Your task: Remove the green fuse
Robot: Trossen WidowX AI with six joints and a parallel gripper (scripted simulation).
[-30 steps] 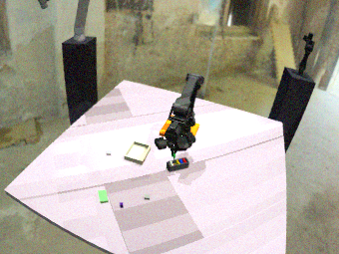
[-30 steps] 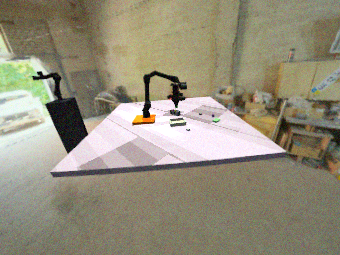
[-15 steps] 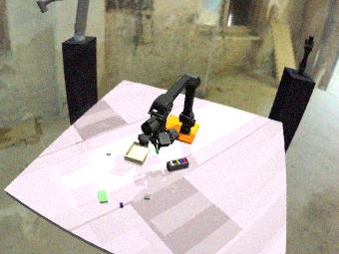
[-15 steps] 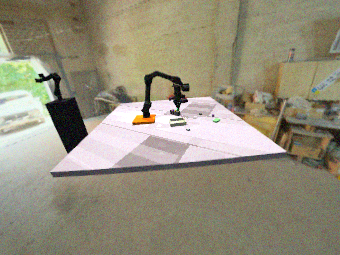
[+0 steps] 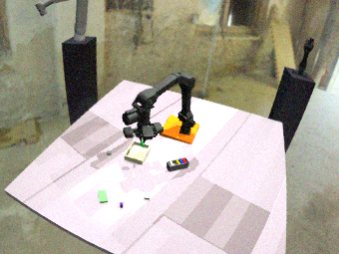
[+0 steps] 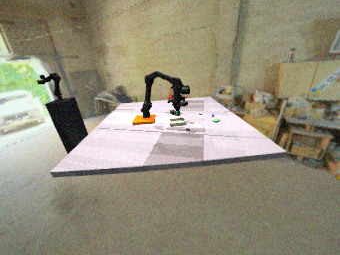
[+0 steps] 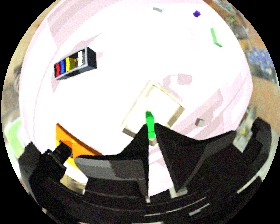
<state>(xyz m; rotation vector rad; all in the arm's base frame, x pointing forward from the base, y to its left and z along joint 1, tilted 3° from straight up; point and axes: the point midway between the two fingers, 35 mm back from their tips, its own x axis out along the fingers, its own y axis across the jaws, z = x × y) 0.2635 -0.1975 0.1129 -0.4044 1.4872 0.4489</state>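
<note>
My gripper tip is 10 mm above the green fuse. Also, from my gripper tip: beige tray (10 mm behind, 30 mm to the right, 90 mm below).
</note>
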